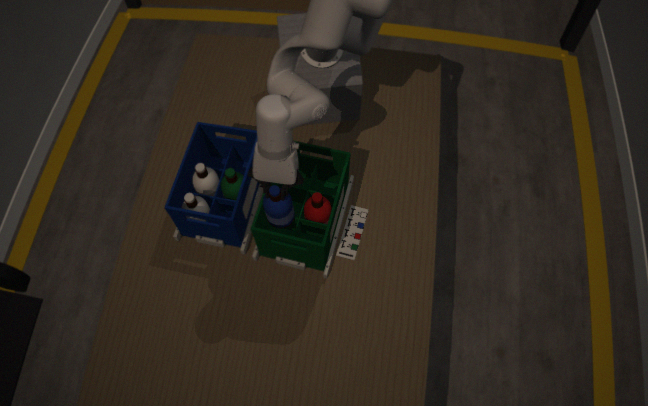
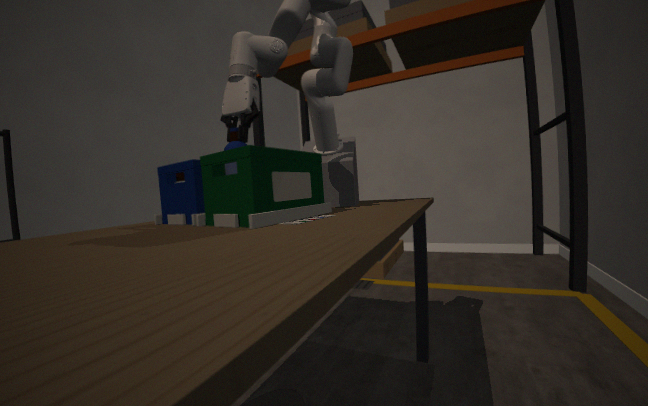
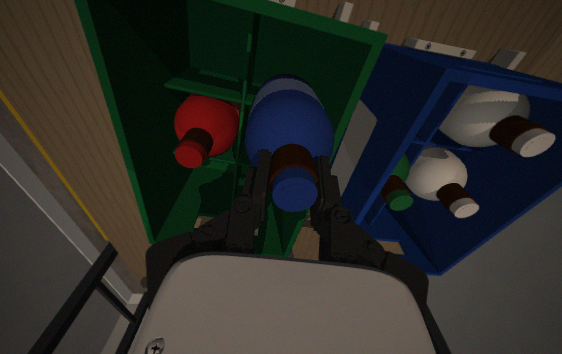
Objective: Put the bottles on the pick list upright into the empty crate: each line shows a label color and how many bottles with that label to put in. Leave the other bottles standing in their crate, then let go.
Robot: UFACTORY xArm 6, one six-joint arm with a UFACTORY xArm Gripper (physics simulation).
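Pixels of known places: gripper, between the fingertips: (image 1: 276,194) (image 2: 237,142) (image 3: 291,167); arm's base, origin of its link: (image 2: 328,148).
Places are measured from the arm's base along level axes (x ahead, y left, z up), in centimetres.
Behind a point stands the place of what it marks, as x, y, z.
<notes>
My gripper (image 1: 274,192) {48.1, -3.7, -2.4} (image 2: 237,131) {48.1, -3.7, -2.4} (image 3: 291,167) {48.1, -3.7, -2.4} is shut on the neck of a blue bottle (image 1: 279,207) {50.9, -2.4, -3.4} (image 2: 235,146) {51.0, -1.5, -4.2} (image 3: 289,120) {51.2, -3.1, -3.4}. The bottle is roughly upright, with its lower part inside the green crate (image 1: 290,245) {56.9, 0.9, -11.7} (image 2: 227,187) {57.3, 1.2, -14.6} (image 3: 117,125) {48.0, 10.4, -6.2}; its base is hidden. A red bottle (image 1: 317,208) {46.1, 6.0, -11.0} (image 3: 207,122) {46.6, 4.8, -11.4} stands in the compartment beside it. The blue crate (image 1: 209,227) {54.5, -21.5, -13.7} (image 2: 180,197) {54.5, -21.1, -16.0} (image 3: 450,75) {54.5, -14.2, -6.2} holds two white-capped bottles (image 1: 205,180) {42.0, -25.4, -11.3} (image 3: 437,172) {42.4, -24.5, -12.1} and a green bottle (image 1: 232,186) {42.8, -17.5, -11.3} (image 3: 400,200) {41.2, -17.7, -7.4}. The pick list (image 1: 353,232) {45.8, 15.9, -23.6} (image 2: 310,219) {47.0, 16.6, -23.5} shows white, blue, red and green marks; its counts are too small to read.
The crates stand side by side on the wooden table (image 1: 350,325) {72.1, 18.5, -23.7} (image 2: 200,290) {88.5, 30.7, -23.7}, inside low white rails (image 1: 340,225) {45.4, 12.1, -20.8} (image 2: 290,214) {48.1, 11.8, -22.1}. The blue crate's near wall is close to the held bottle. A rack with orange beams (image 2: 440,66) stands behind the arm.
</notes>
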